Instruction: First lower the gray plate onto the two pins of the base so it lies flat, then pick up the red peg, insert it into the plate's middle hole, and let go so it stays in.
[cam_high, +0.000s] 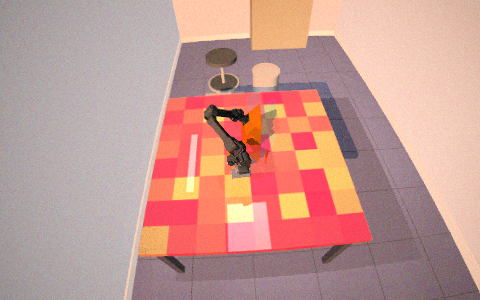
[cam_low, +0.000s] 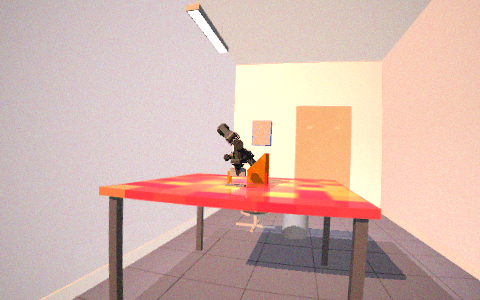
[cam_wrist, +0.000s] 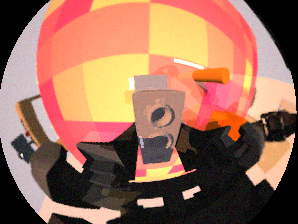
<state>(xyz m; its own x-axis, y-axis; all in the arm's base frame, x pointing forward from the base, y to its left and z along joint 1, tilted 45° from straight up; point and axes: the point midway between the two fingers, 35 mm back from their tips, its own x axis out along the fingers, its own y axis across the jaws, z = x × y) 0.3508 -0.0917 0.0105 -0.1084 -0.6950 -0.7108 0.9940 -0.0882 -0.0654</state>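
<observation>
Right now the gray base is 10 mm behind my gripper tip, 10 mm to the right of it and 60 mm below it. Also, from my gripper tip: gray plate (30 mm above); then orange piece (130 mm behind, 80 mm to the right, 30 mm below); then red peg (110 mm behind, 170 mm to the left, 30 mm below).
</observation>
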